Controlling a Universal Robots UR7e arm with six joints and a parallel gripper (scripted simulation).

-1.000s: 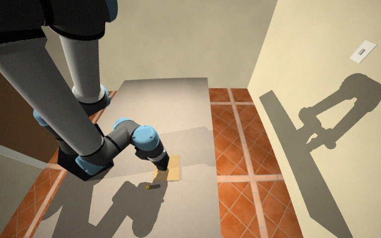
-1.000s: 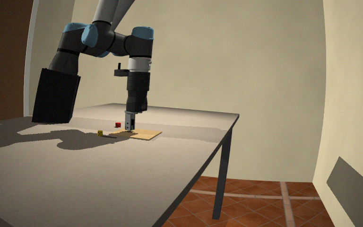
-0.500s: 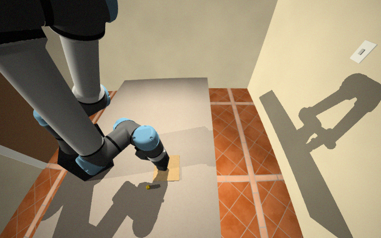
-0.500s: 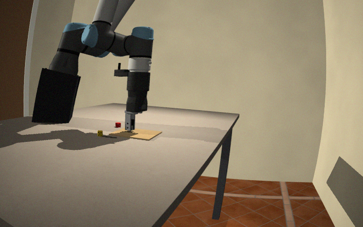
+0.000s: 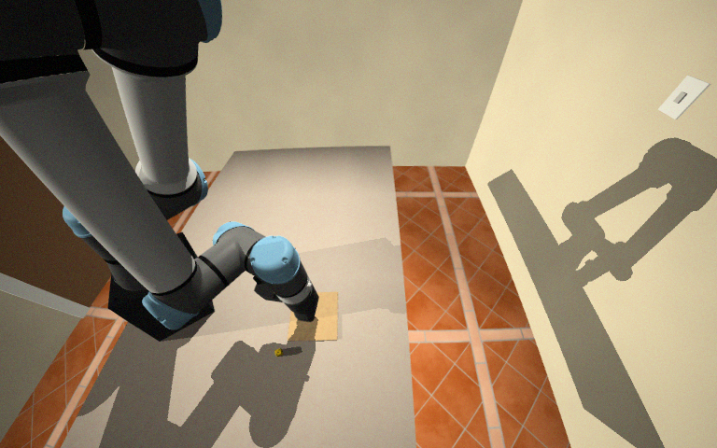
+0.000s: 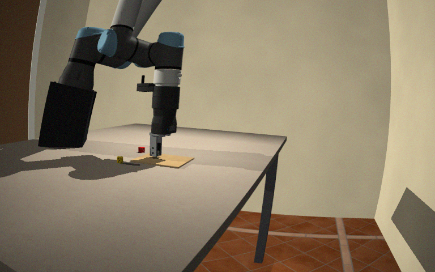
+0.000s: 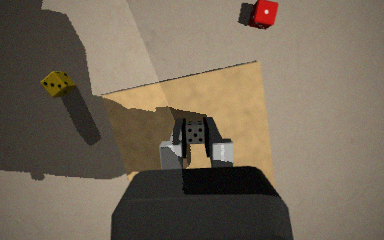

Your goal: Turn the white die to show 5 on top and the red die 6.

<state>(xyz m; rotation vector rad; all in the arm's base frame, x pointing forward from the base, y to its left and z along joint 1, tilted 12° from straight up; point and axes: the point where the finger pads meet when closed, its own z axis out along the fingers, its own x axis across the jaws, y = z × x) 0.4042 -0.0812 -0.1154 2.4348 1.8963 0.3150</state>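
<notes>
Right now my hand is 1 cm above the white die. The rest, counted from my hand: yellow die: 7 cm behind, 10 cm to the right, 2 cm below; red die: 7 cm behind, 8 cm to the left, 2 cm below; tan mat: 2 cm ahead, 1 cm to the right, 3 cm below.
</notes>
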